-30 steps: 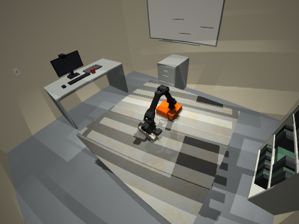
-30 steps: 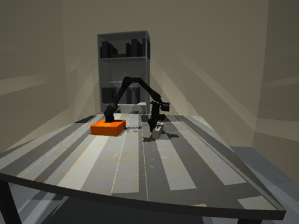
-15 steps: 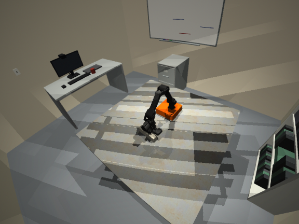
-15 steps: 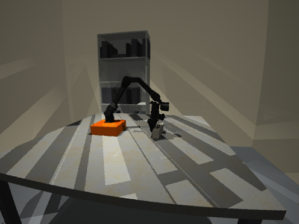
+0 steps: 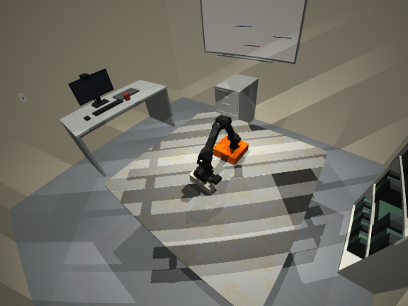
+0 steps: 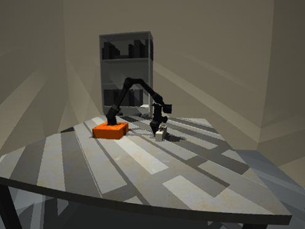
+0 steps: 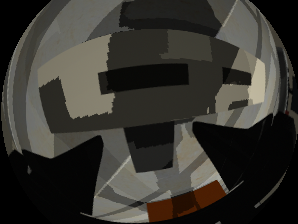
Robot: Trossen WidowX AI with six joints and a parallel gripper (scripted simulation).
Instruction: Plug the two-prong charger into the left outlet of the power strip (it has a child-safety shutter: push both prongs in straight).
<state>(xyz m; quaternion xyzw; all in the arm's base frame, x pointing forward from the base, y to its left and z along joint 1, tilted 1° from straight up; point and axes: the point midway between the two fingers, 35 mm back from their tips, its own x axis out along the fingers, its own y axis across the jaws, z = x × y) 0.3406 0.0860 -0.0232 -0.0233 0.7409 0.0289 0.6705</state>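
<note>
My gripper tip is now 20 mm short of the black two-prong charger and 10 mm below it.
</note>
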